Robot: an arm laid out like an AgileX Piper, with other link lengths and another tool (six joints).
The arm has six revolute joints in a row. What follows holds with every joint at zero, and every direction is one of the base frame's. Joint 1 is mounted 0.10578 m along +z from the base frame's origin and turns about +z. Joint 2 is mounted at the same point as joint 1 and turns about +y. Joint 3 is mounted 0.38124 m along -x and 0.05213 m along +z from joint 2 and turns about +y. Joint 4 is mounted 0.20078 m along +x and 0.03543 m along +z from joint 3 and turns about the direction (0.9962, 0, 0.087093). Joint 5 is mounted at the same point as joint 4 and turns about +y. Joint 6 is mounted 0.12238 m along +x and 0.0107 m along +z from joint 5 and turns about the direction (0.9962, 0, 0.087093). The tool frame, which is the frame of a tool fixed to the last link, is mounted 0.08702 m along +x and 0.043 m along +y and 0.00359 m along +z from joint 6; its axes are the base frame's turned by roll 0.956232, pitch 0.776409 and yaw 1.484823 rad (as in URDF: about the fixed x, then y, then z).
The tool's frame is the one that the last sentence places.
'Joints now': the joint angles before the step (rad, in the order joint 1, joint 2, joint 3, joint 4, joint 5, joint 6). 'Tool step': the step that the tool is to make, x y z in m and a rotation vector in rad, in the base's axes. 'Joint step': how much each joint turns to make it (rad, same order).
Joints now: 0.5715 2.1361 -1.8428 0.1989 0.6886 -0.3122
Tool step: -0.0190 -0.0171 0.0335 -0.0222 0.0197 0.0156
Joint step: -0.0107 -0.0688 -0.0345 -0.0131 0.1342 0.0014
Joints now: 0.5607 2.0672 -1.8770 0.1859 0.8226 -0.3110
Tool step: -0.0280 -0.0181 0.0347 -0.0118 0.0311 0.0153
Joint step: -0.0080 -0.0815 -0.0185 0.0039 0.1347 0.0020
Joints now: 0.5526 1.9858 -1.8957 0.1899 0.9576 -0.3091
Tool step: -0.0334 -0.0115 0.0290 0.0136 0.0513 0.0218
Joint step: -0.0029 -0.0733 -0.0053 0.0387 0.1174 0.0014
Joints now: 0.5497 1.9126 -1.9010 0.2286 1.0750 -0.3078
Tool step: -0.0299 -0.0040 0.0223 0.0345 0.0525 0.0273
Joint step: -0.0002 -0.0535 -0.0006 0.0595 0.0836 -0.0002
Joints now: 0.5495 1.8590 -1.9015 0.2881 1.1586 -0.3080
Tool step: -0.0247 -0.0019 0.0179 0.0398 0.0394 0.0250
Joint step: -0.0001 -0.0445 0.0099 0.0581 0.0503 -0.0014
